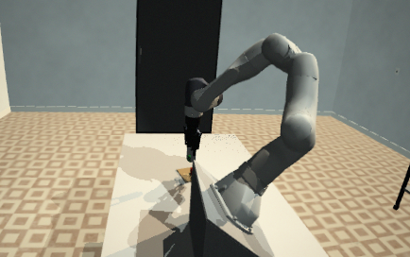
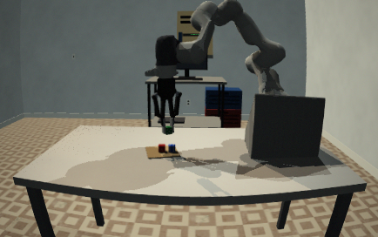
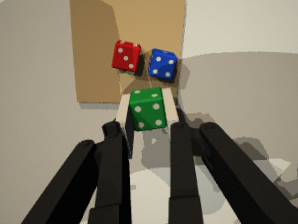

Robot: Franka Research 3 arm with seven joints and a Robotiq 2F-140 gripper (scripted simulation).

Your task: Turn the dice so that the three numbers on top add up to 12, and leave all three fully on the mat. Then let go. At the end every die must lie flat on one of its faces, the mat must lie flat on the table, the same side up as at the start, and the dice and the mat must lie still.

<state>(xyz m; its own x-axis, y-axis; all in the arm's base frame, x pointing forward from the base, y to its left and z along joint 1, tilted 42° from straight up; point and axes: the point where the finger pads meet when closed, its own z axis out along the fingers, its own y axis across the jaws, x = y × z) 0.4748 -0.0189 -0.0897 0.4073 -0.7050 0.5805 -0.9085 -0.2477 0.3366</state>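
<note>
My gripper is now 110 mm above the blue die, 30 mm to the left of it and 10 mm past it. Also, from my hand: red die 110 mm below, 30 mm ahead, 20 mm to the right; then green die 20 mm below; then tan mat 130 mm below, 30 mm ahead, 20 mm to the right.
</note>
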